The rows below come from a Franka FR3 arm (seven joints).
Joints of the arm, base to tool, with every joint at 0 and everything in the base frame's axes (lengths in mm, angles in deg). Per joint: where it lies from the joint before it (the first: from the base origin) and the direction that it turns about. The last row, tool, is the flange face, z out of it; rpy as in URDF.
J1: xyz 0 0 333 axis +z
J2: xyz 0 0 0 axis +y
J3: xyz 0 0 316 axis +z
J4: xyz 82.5 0 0 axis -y
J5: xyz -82.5 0 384 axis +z
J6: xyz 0 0 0 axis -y
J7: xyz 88 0 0 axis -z
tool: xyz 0 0 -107 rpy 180 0 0
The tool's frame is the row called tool.
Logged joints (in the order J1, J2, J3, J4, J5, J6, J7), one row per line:
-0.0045 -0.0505 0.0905 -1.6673 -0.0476 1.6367 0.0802
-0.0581 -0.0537 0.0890 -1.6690 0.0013 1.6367 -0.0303
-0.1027 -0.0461 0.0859 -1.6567 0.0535 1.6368 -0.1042
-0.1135 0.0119 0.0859 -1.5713 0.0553 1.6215 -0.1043
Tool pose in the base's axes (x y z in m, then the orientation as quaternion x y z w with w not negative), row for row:
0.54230 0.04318 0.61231 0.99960 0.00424 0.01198 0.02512
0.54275 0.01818 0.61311 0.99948 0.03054 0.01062 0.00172
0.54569 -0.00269 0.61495 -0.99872 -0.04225 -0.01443 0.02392
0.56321 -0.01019 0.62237 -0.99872 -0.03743 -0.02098 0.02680
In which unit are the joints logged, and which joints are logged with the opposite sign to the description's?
The joints are logged in radians. Opposite sign: none.
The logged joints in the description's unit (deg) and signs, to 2 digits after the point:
-0.26 -2.89 5.19 -95.53 -2.73 93.78 4.60
-3.33 -3.08 5.10 -95.63 0.07 93.78 -1.74
-5.88 -2.64 4.92 -94.92 3.07 93.78 -5.97
-6.50 0.68 4.92 -90.03 3.17 92.91 -5.98

